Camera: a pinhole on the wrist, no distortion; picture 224 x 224 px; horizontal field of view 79.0 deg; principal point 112.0 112.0 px. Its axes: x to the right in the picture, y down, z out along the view. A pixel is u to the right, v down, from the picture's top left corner.
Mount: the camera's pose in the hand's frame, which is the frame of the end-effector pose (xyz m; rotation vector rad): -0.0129 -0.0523 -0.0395 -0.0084 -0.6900 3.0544
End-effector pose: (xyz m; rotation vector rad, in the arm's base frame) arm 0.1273 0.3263 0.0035 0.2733 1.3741 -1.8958
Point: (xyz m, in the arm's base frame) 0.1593 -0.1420 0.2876
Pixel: 101.3 66.5
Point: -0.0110 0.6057 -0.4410
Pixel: behind the camera
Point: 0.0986 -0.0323 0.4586
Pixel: 126.1 111.4
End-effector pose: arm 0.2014 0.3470 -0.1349 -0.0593 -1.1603 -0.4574
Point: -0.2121 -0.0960 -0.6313
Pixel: outside the picture
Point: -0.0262 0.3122 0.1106
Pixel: 34.9 55.9
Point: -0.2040 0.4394 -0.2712
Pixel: 215.9 67.1
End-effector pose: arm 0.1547 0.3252 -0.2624 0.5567 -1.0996 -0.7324
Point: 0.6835 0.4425 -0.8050
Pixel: behind the camera
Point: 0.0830 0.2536 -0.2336
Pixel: 26.2 33.0
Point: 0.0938 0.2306 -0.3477
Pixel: 85.0 176.2
